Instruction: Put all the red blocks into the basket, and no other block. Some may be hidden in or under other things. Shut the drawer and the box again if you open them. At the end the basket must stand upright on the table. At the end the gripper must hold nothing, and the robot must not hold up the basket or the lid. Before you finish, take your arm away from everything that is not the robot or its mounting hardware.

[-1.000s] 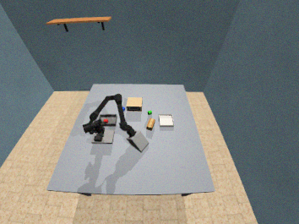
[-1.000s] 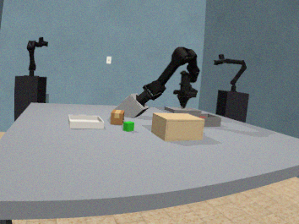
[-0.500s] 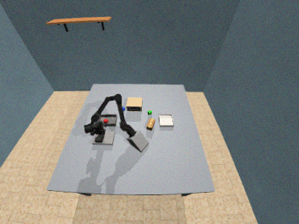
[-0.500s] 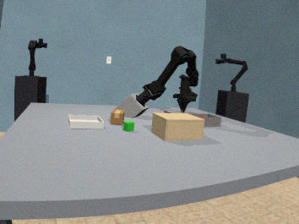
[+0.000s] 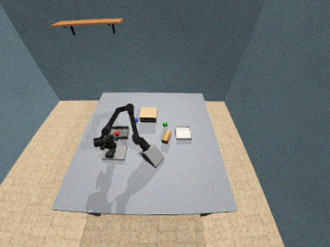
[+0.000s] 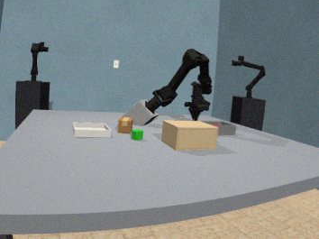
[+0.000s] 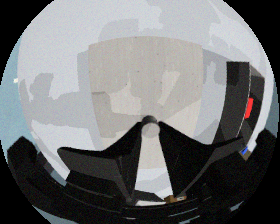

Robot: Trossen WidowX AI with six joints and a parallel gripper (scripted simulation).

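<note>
Now: hand 4 cm above the grey lid. From my hand the other things lie so: blue block 38 cm ahead, 3 cm to the right, 4 cm below; then small brown box 27 cm ahead, 38 cm to the right, 2 cm below; then drawer unit 48 cm ahead, 13 cm to the right, 2 cm below.
</note>
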